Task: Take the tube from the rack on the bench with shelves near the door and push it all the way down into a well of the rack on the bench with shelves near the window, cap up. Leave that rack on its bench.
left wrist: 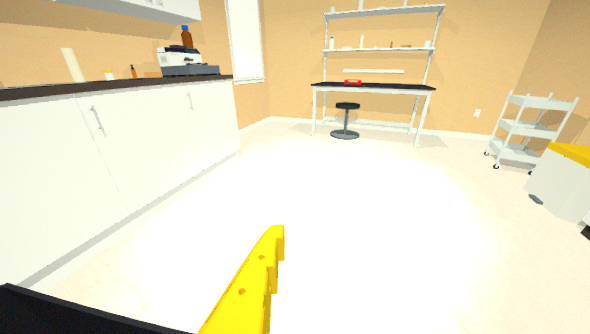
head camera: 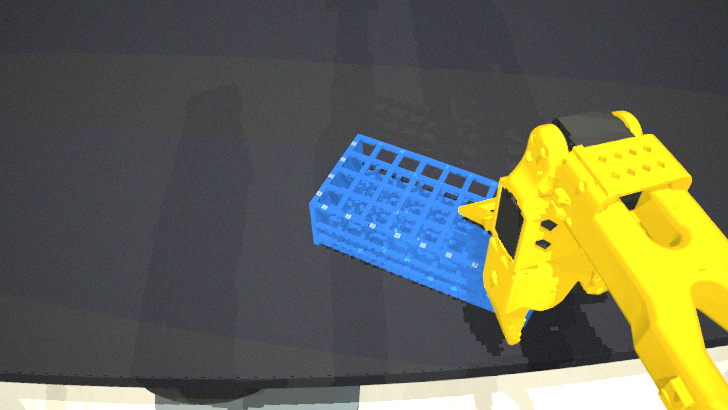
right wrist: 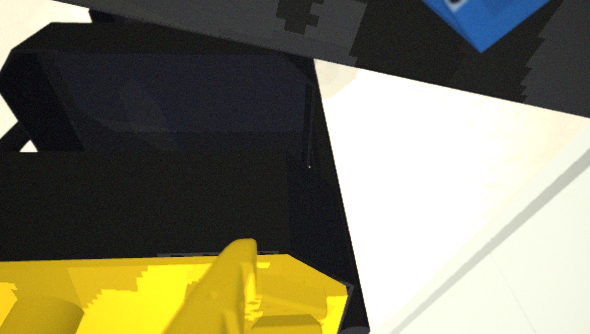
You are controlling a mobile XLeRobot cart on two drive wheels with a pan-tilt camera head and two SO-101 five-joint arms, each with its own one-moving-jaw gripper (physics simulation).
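Frame: origin at the left arm's base, x ahead, y left, z up, level; centimetres.
Seen in the pictures: left hand, tool point: point(left wrist: 284, 237); right hand, tool point: point(head camera: 515, 337) point(right wrist: 255, 260); right arm's base, link origin: point(right wrist: 285, 310).
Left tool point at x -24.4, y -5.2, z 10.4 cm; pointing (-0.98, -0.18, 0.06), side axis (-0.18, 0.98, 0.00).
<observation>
A point is followed by its place in that frame.
A blue rack point(head camera: 397, 254) @(x 28.8, y -25.6, z 1.7 cm) point(right wrist: 480, 32) @(x 21.2, y -34.2, z 4.4 cm) stands on a dark bench top point(head camera: 101, 203) @(x 44.0, y 0.9, z -1.3 cm); its right end is hidden by my right gripper in the head view, and no tube shows. My right gripper point(head camera: 488, 275) point(right wrist: 246, 245) is open and empty; in the head view it overlaps the rack's right end, and in the right wrist view one jaw shows. Its height over the rack is unclear. In the left wrist view a small red rack point(left wrist: 353, 82) @(x -301.9, y 31.8, z 1.6 cm) stands on a far black-topped bench point(left wrist: 400, 87) @(x -282.2, y 85.7, z -2.1 cm) with shelves, near a window. My left gripper point(left wrist: 278, 232) is open and empty, held over the floor.
The bench's front edge runs along the bottom of the head view. In the left wrist view a stool point(left wrist: 347, 106) @(x -305.4, y 27.6, z -30.1 cm) stands before the far bench, a white trolley point(left wrist: 537, 102) @(x -223.2, y 191.6, z -6.6 cm) at the right, and white cabinets point(left wrist: 150, 130) @(x -122.4, y -113.5, z -16.9 cm) with a dark counter along the left.
</observation>
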